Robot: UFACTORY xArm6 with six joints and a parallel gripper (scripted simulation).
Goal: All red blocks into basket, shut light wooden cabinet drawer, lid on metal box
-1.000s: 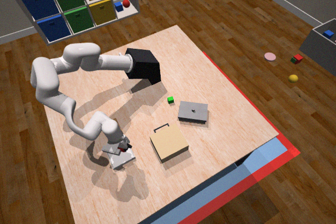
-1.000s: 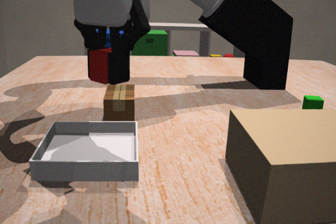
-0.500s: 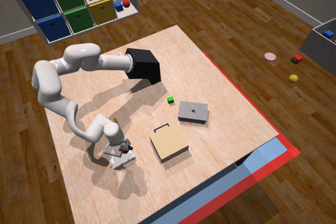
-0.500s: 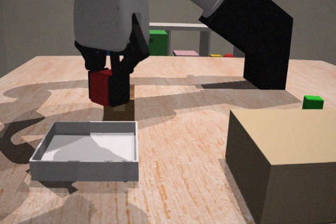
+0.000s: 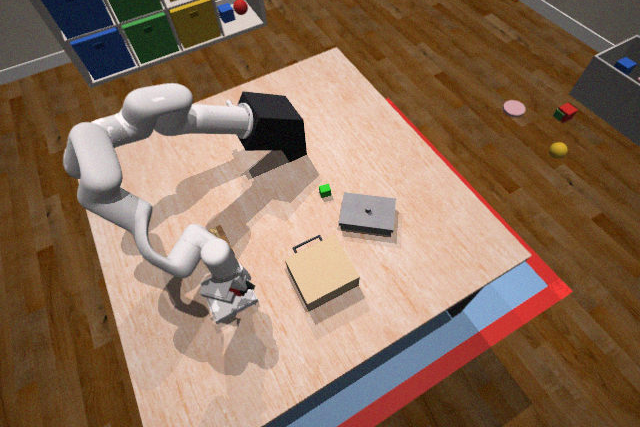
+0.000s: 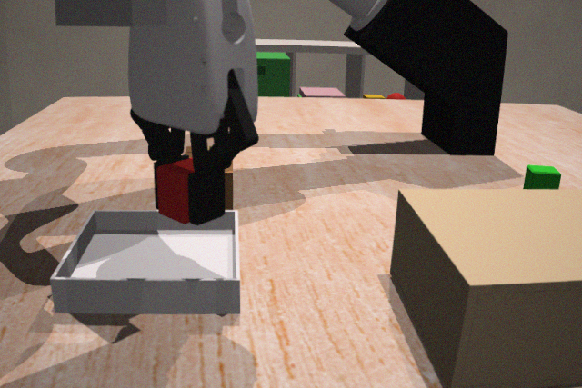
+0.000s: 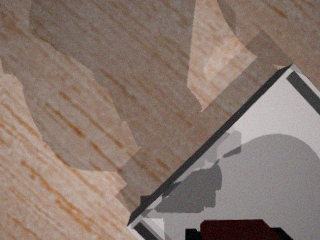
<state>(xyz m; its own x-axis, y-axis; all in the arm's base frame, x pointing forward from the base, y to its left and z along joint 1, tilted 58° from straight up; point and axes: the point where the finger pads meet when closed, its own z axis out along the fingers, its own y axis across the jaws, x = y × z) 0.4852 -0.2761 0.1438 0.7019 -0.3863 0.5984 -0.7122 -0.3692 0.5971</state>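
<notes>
My hand is 30 mm past the grey basket, 30 mm to the left of it and 80 mm above it. The rest, counted from my hand: drawer (50 mm ahead, 260 mm to the left, 50 mm below); then light wooden cabinet (70 mm ahead, 260 mm to the left, 50 mm below); then cardboard box (200 mm behind, 10 mm to the left, 50 mm below).
</notes>
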